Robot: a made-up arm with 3 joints. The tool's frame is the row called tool.
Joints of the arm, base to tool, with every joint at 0 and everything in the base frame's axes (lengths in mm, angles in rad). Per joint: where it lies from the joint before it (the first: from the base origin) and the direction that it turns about. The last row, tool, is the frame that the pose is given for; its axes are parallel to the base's.
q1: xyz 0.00 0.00 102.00 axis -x
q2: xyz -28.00 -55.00 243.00 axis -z
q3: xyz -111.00 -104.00 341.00 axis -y
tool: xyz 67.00 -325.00 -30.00
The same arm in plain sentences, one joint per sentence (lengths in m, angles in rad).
The arm has three revolute joints in a row. What follows holds with every joint at zero, and every direction is one of the base frame's.
The first joint is mounted 0.102 m along +z from the base frame's origin and rotates about -x.
The second joint is mounted 0.028 m along -x and 0.055 m along -y and 0.243 m along +z from the first joint and rotates about -z.
The third joint is mounted 0.111 m along -x and 0.104 m along -y and 0.341 m along +z from the second joint and rotates about -y.
The tool frame, which is the frame that the pose is given for, is mounted 0.067 m along +x and 0.325 m along -y and 0.03 m along -z from the third joint; its axes are parallel to the base frame's.

